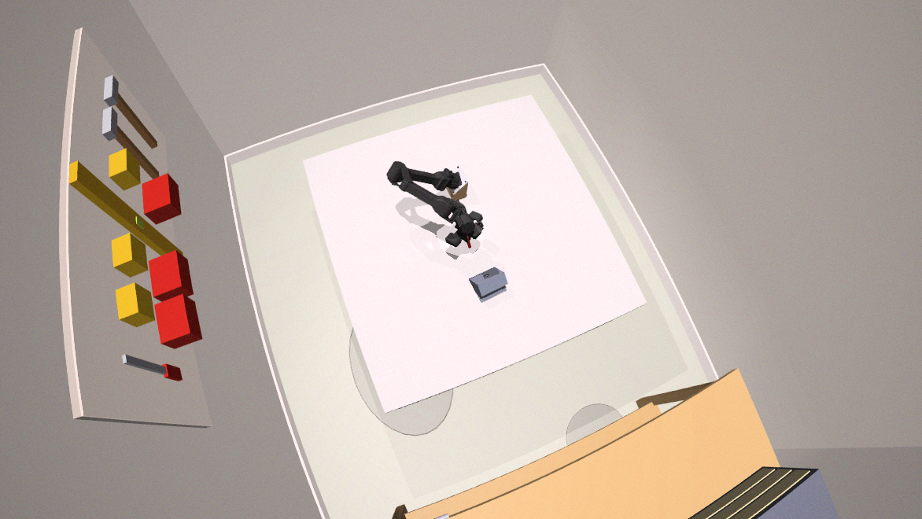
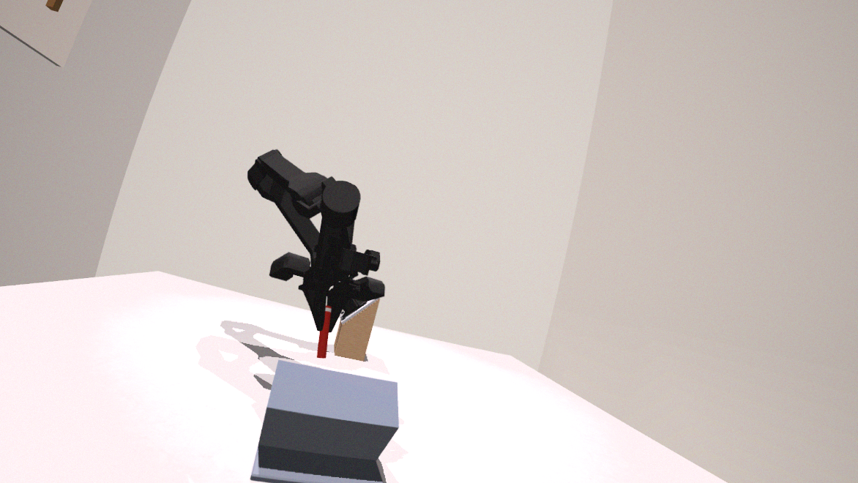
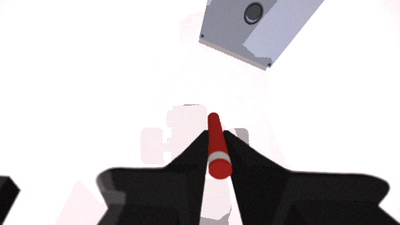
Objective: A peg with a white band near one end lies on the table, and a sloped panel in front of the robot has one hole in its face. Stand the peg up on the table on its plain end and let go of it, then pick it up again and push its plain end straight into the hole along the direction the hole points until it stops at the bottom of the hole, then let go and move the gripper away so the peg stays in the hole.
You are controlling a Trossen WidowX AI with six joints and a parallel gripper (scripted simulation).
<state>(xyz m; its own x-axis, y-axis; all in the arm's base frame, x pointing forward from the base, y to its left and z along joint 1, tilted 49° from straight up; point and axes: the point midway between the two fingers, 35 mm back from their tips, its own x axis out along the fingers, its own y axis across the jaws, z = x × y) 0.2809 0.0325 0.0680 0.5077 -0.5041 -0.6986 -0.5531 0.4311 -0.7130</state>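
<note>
My gripper tip is 18 cm short of the sloped panel, 6 cm above it and 5 cm to the right of it. Round my gripper tip: peg: 2 cm above, 1 cm behind.
</note>
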